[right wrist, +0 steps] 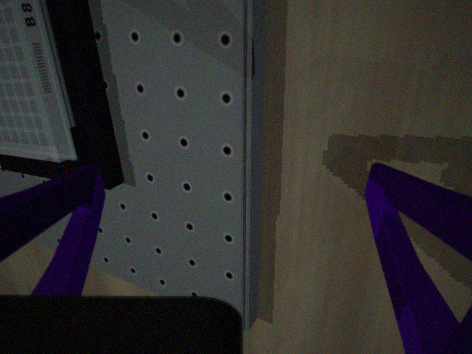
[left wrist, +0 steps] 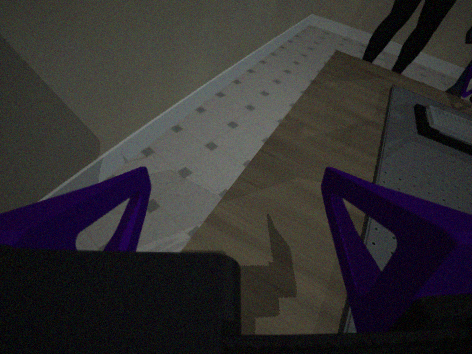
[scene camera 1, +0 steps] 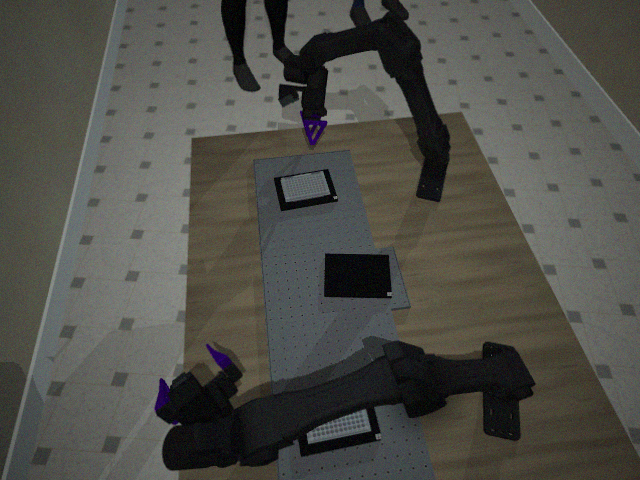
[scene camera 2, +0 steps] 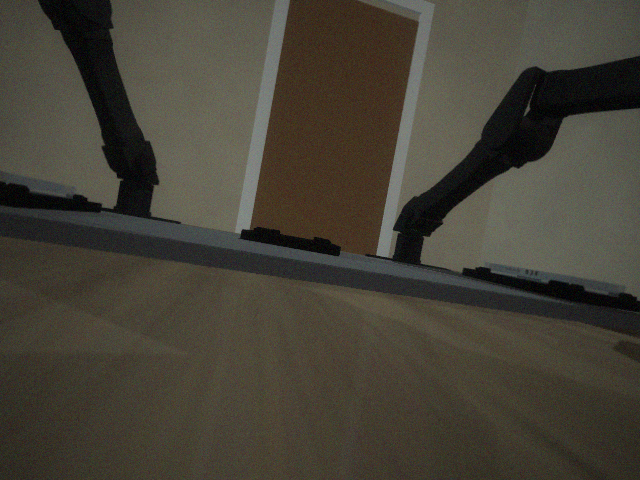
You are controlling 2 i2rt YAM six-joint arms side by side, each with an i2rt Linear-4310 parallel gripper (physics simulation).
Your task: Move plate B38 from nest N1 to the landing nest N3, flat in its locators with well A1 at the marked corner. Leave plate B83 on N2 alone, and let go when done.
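Observation:
Plate B38 (scene camera 1: 341, 426) (scene camera 2: 555, 278), pale with wells, sits in black nest N1 (scene camera 1: 341, 445), partly hidden under my left arm. Plate B83 (scene camera 1: 305, 186) (scene camera 2: 43, 183) (left wrist: 452, 122) (right wrist: 22, 100) sits in nest N2 (scene camera 1: 310, 203) (right wrist: 87, 85); part of its label shows in the right wrist view. The black landing nest N3 (scene camera 1: 356, 276) (scene camera 2: 289, 241) holds no plate and has a white corner mark. My left gripper (scene camera 1: 185, 362) (left wrist: 236, 176) is open and empty, left of the grey board. My right gripper (scene camera 1: 312, 143) (right wrist: 235, 178) is open and empty, beyond N2.
The grey perforated board (scene camera 1: 292, 310) (right wrist: 185, 165) carries the nests on the wooden table (scene camera 1: 222, 232). My left arm (scene camera 1: 330, 390) stretches across the board over N1. A person's dark legs (scene camera 1: 235, 36) (left wrist: 425, 30) stand beyond the table's far edge.

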